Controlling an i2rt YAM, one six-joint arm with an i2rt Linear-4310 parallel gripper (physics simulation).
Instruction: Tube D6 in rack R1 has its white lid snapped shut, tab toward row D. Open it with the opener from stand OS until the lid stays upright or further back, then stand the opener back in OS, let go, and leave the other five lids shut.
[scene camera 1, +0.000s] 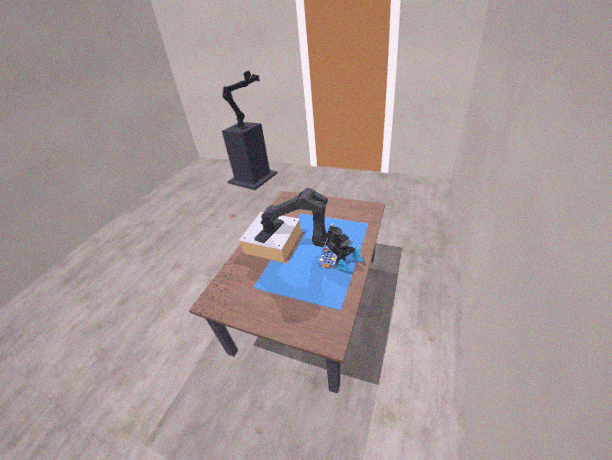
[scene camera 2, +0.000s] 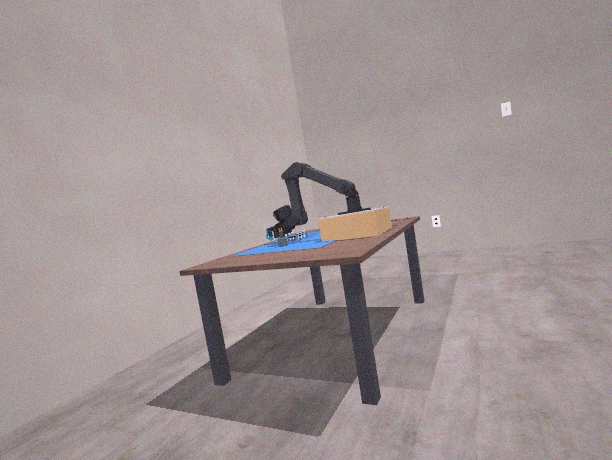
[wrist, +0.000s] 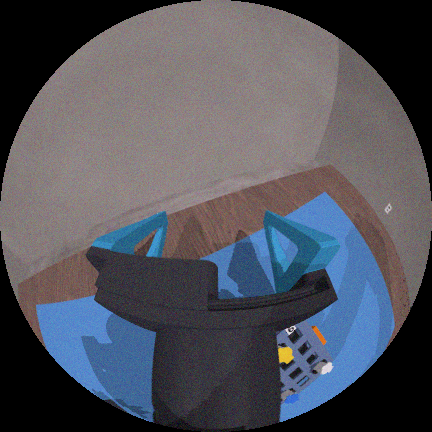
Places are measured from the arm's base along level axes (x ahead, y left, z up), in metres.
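Pixels of known places: gripper, fingertip midpoint: (scene camera 1: 357, 267) (scene camera 2: 274, 235) (wrist: 215, 215); arm's base, origin of the base link: (scene camera 1: 269, 230) (scene camera 2: 355, 212).
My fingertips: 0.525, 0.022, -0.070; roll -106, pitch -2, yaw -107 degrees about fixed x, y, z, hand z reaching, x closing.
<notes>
Ahead of a thing's pixels: the offset from my fingertips to its top centre, as dx, dy, dz. "spot": to the spot under its first point. Level surfaces: height alone.
My gripper (scene camera 1: 357, 266) (scene camera 2: 270, 234) (wrist: 215, 215) is open and empty, its two cyan fingers wide apart, low by the mat edge on the side away from the arm base. Rack R1 {-0.166, +0.009, +0.010} (scene camera 1: 328, 259) (scene camera 2: 297, 235) (wrist: 306, 334) stands on the mat beside the gripper; the wrist housing hides part of it in the wrist view. A yellow piece {spot: -0.134, -0.009, +0.010} (wrist: 285, 355) and a white piece (wrist: 326, 368) show on the rack. Which tube is D6, and its lid angle, I cannot tell. The opener's orange top (scene camera 1: 332, 225) (scene camera 2: 280, 230) shows above dark stand OS {-0.241, +0.199, +0.008} (scene camera 2: 282, 241), apart from my fingers.
The blue mat {dz -0.032} (scene camera 1: 300, 280) (scene camera 2: 260, 250) (wrist: 60, 325) lies on the brown table {dz -0.035} (scene camera 1: 300, 325) (scene camera 2: 320, 260) (wrist: 55, 280). The arm stands on a box (scene camera 1: 265, 250) (scene camera 2: 355, 226) with a white top. Another arm stands on a dark pedestal (scene camera 1: 248, 155) away from the table.
</notes>
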